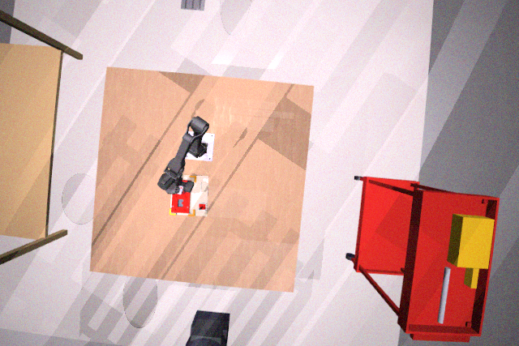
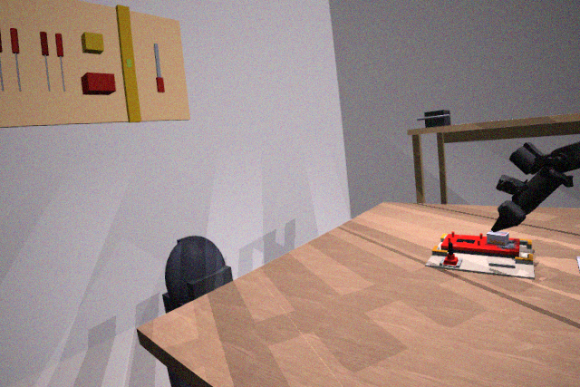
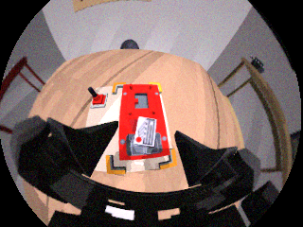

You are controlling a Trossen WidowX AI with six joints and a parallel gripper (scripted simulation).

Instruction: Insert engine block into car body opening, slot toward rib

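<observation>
My gripper tip is now 40 mm above the engine block.
</observation>
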